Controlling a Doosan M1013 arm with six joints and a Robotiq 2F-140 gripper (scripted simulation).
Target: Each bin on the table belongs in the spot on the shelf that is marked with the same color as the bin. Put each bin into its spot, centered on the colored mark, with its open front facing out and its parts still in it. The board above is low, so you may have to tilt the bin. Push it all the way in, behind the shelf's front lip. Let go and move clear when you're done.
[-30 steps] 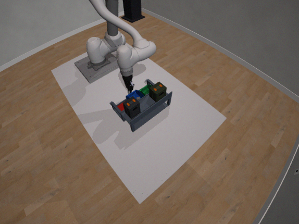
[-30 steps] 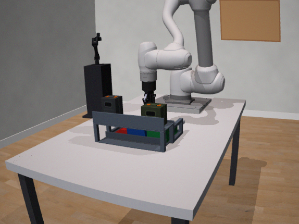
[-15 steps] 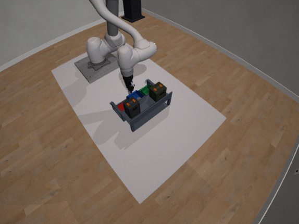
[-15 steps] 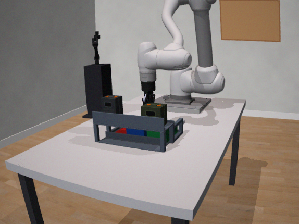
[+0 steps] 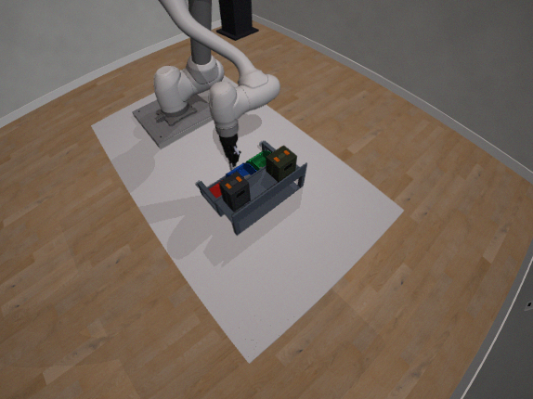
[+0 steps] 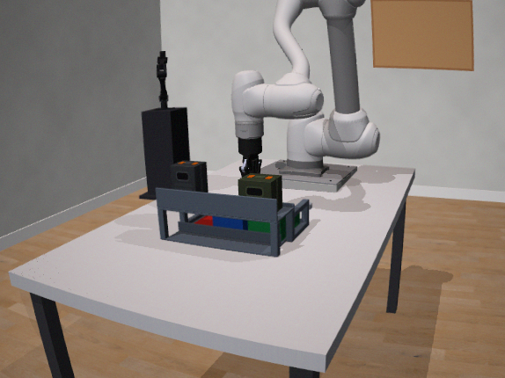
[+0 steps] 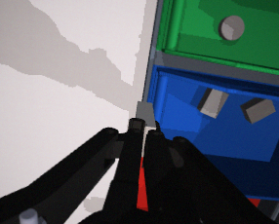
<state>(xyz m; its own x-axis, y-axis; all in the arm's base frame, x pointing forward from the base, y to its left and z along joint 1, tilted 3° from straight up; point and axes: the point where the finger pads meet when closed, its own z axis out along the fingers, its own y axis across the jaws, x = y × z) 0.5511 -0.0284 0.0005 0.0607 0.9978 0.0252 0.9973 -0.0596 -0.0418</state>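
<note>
My gripper is now 90 mm short of the blue bin, 10 mm to the left of it and 10 mm above it. From my hand the other things lie so: green bin (100 mm ahead, 110 mm to the left, 10 mm below); then red mark (90 mm ahead, 110 mm to the right, 50 mm below); then blue mark (100 mm ahead, 50 mm below).
</note>
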